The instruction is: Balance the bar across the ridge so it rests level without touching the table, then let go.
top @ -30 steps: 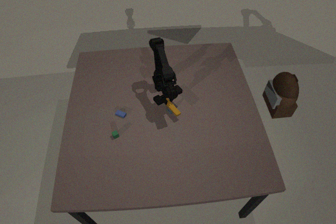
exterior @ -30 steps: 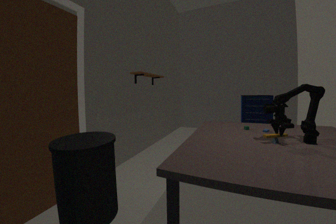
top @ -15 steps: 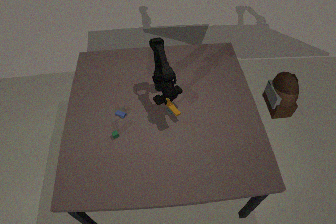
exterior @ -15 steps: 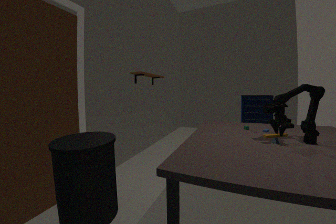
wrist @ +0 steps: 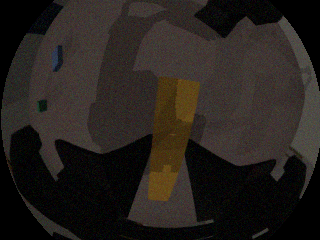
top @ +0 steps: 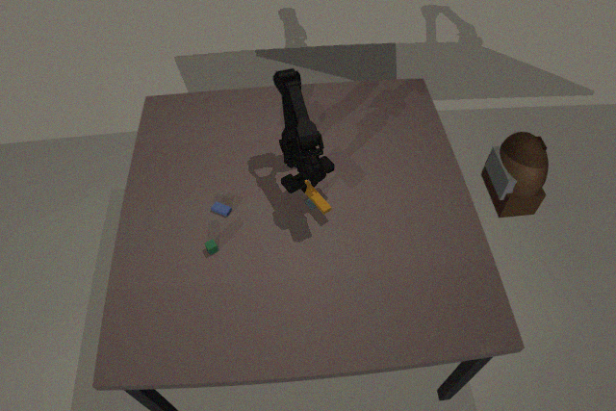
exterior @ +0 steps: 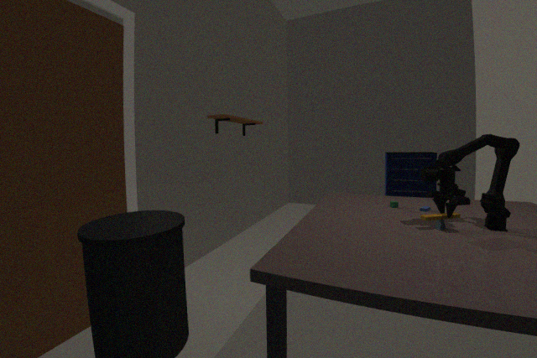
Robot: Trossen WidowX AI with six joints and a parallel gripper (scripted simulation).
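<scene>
The yellow bar lies 2 cm ahead of my gripper tip and 1 cm to the left of it. From my gripper tip the other things lie so: blue flat block: 3 cm ahead, 31 cm to the right, 4 cm below; then green cube: 19 cm ahead, 34 cm to the right, 3 cm below.
</scene>
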